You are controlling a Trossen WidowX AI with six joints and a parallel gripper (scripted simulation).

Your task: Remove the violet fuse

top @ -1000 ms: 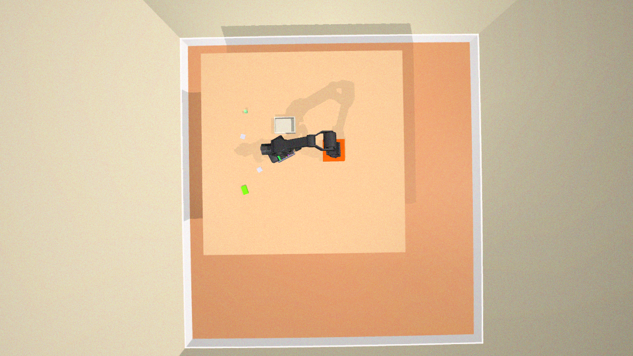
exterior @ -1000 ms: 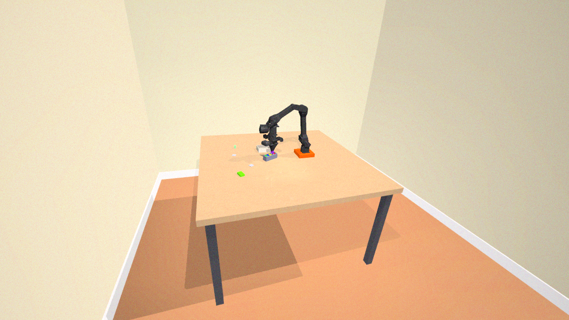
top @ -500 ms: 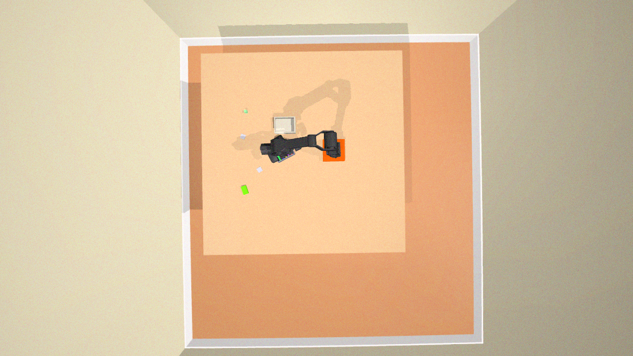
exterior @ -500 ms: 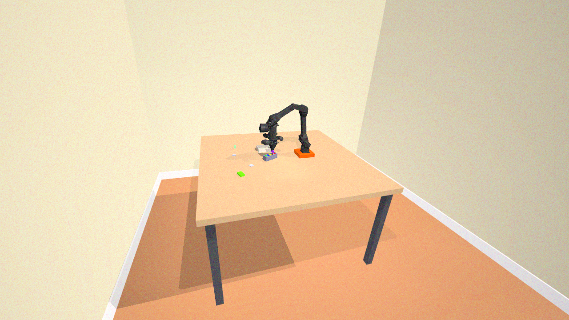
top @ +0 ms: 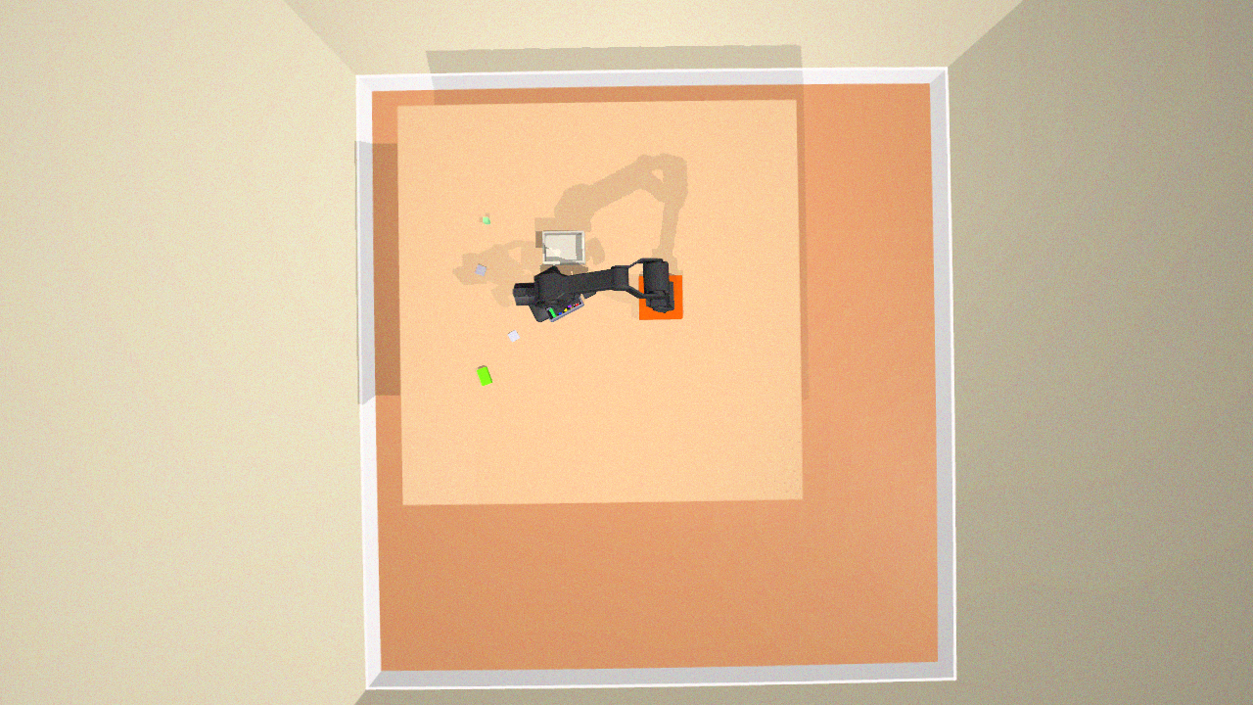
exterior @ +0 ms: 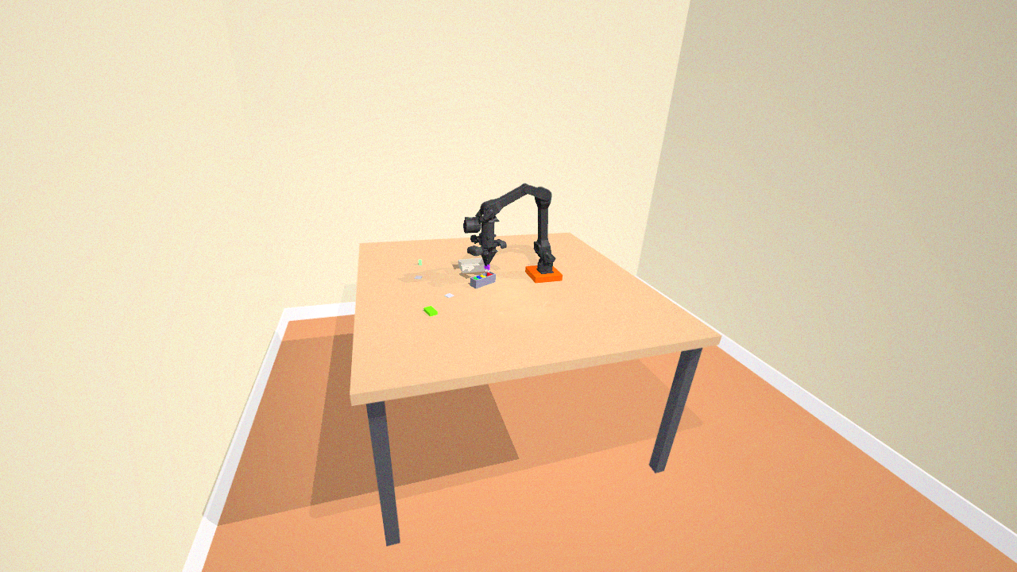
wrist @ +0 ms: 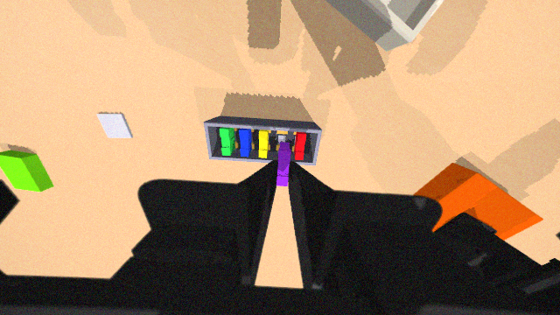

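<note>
The tray lies 18 cm to the right of my gripper tip, 8 cm below it and 1 cm ahead of it. The rest, counted from my gripper tip: violet fuse (1 cm below); then red fuse (6 cm below, 2 cm behind, 1 cm to the right); then yellow fuse (6 cm below, 2 cm ahead, 1 cm to the left).
</note>
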